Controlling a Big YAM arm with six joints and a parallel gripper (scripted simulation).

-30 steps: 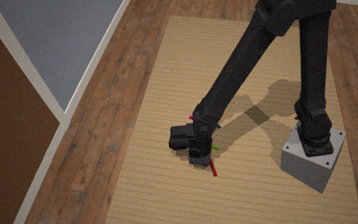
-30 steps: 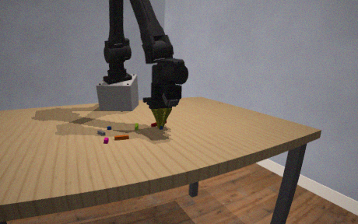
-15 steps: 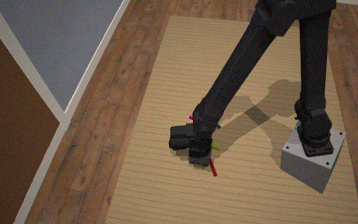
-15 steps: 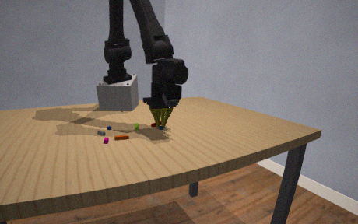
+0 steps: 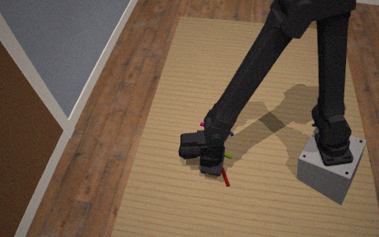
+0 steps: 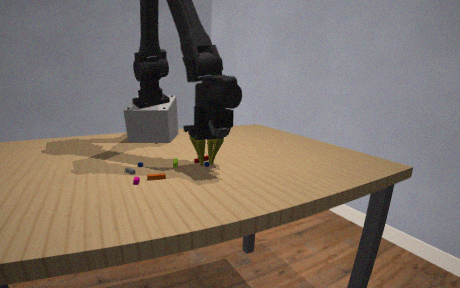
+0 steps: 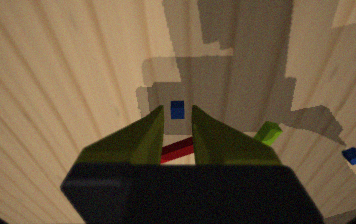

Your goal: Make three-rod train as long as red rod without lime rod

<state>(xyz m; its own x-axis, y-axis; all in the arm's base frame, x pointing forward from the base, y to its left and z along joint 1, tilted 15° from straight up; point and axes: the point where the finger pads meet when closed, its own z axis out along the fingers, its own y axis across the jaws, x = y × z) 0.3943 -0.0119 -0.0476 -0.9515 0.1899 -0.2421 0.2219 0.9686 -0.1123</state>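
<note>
Right now my hand is 4 cm past the red rod, 2 cm to the right of it and 1 cm above it. Also, from my hand: orange rod: 2 cm ahead, 15 cm to the right, 1 cm below; lime rod: 5 cm behind, 6 cm to the right, 1 cm below; grey rod: 5 cm behind, 19 cm to the right, 1 cm below.
</note>
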